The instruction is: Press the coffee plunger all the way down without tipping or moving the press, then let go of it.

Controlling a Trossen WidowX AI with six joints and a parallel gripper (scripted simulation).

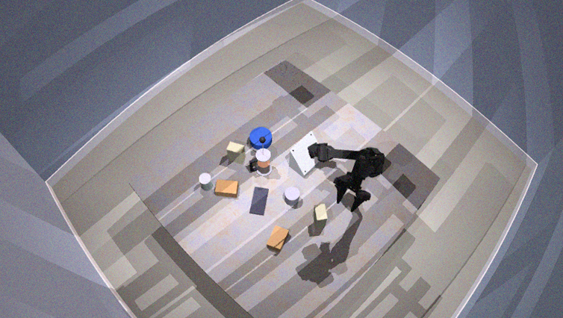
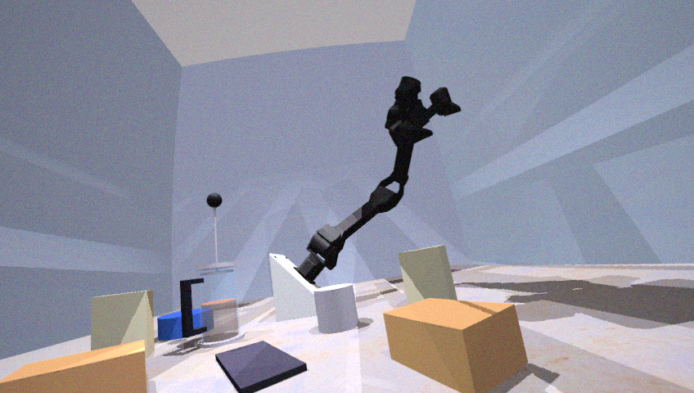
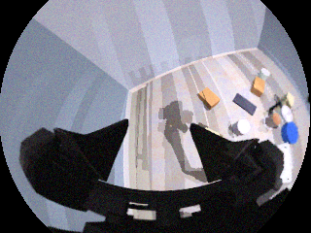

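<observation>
The coffee press is 53 cm to the right of my gripper tip, 23 cm below it and 4 cm ahead of it. The rest, counted from my gripper tip: grey cylinder 33 cm below, 30 cm to the right, 3 cm ahead; then blue cylinder 67 cm to the right, 35 cm below, 7 cm behind.
</observation>
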